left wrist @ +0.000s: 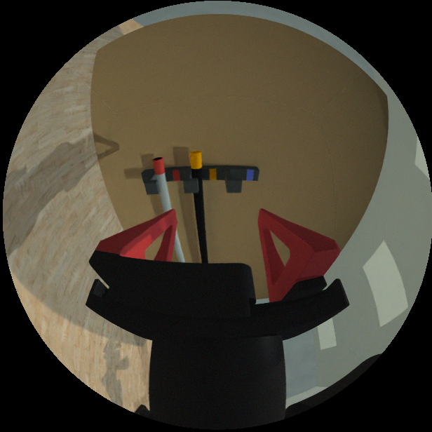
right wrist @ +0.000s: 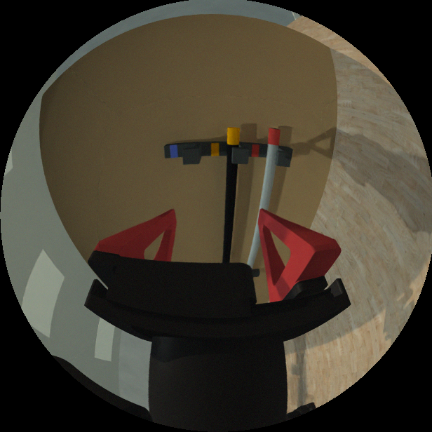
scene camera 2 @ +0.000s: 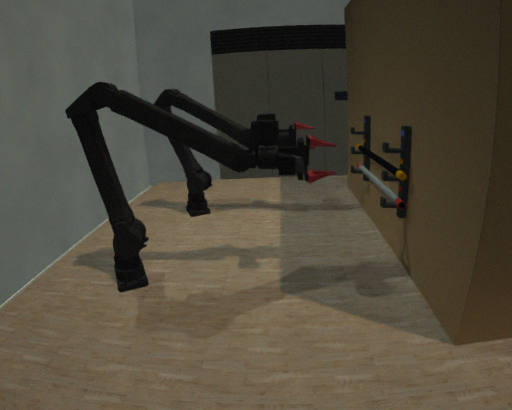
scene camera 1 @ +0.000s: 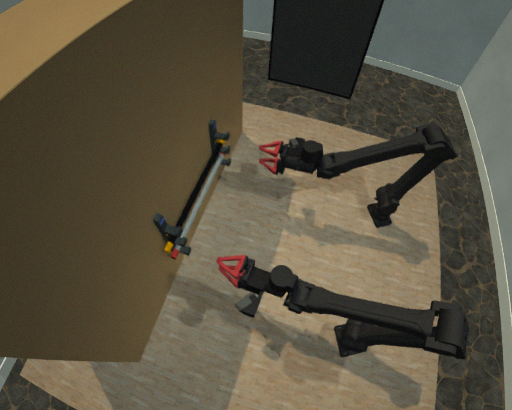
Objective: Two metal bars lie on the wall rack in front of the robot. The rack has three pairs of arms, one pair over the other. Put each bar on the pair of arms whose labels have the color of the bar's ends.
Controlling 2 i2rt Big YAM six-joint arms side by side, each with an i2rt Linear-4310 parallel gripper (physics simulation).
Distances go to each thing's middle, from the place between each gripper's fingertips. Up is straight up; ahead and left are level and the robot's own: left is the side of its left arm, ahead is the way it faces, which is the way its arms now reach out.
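The black bar (right wrist: 232,132) is 230 mm to the right of my left hand, 200 mm ahead of it and 40 mm below it.
My right hand is 140 mm short of the black bar, 40 mm above it and 210 mm to the right of it.
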